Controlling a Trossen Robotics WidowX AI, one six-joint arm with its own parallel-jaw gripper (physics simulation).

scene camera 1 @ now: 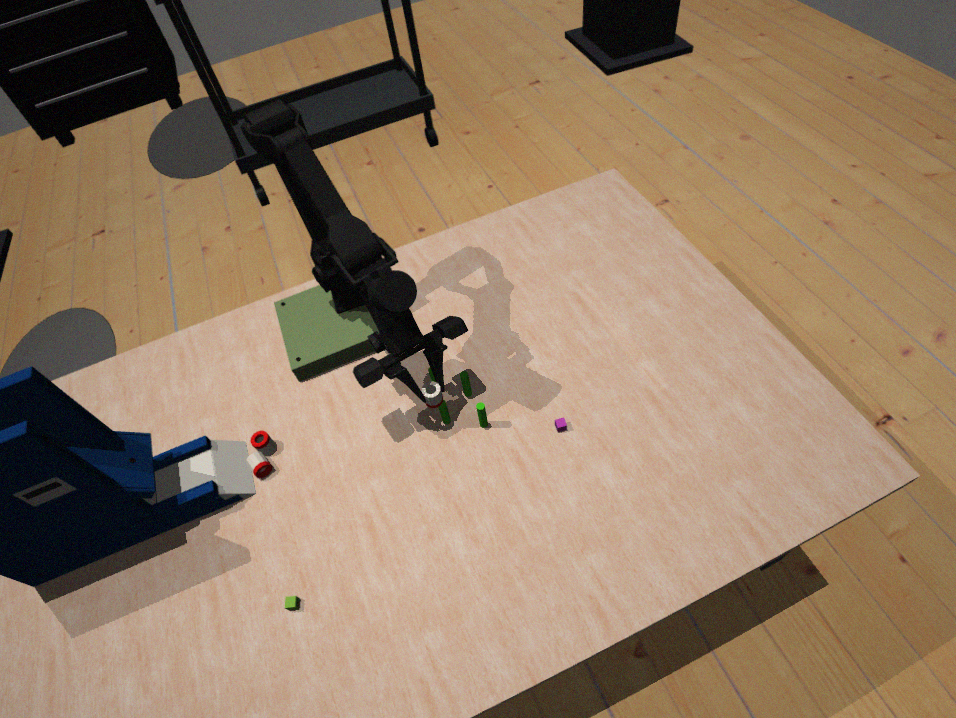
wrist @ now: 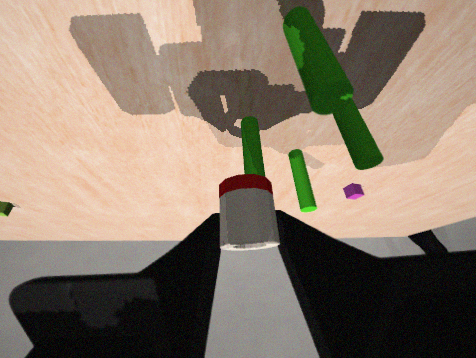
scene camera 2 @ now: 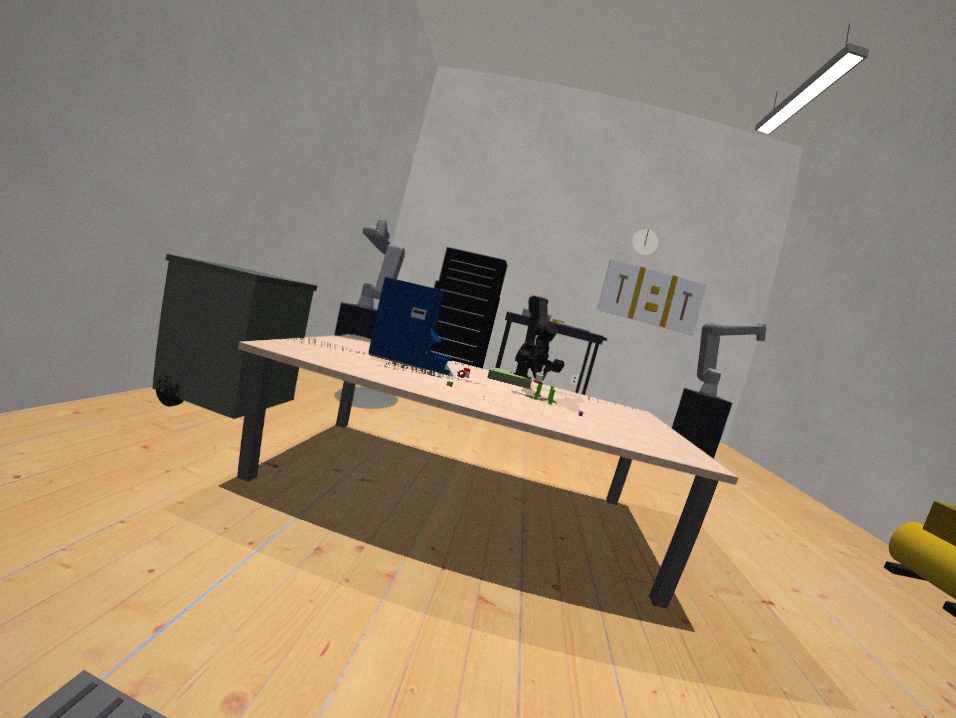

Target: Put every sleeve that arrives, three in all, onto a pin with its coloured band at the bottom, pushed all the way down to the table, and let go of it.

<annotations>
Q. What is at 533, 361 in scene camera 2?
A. The gripper.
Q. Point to a blue feeder box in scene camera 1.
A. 83, 492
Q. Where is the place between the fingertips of the gripper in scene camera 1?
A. At 434, 396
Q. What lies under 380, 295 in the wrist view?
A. The gripper.
</annotations>
